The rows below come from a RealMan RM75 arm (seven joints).
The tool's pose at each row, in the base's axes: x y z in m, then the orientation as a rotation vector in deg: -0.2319, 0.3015, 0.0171, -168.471, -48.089, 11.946; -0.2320, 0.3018, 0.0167, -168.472, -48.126, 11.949; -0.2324, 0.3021, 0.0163, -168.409, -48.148, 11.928; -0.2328, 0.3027, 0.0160, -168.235, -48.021, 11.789; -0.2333, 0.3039, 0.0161, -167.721, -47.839, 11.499; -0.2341, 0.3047, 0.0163, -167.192, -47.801, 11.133; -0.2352, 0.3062, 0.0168, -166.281, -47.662, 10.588; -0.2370, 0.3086, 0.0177, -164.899, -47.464, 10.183; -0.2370, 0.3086, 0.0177, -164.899, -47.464, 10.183
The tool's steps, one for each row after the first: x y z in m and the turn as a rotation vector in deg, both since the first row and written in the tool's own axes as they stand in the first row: 0.0001, -0.0003, 0.0004, -0.012, -0.006, -0.022; 0.0000, -0.0007, 0.0009, 0.037, 0.019, -0.051; 0.0000, -0.0014, 0.0013, 0.220, 0.158, -0.020; 0.0002, -0.0027, 0.0013, 0.715, 0.472, -0.043; -0.0001, -0.0038, 0.0012, 1.171, 0.825, -0.159; -0.0003, -0.0057, 0.0010, 1.986, 1.387, -0.313; -0.0006, -0.0087, 0.0004, 3.268, 1.969, -0.543; -0.0006, -0.0087, 0.0004, 3.268, 1.969, -0.543
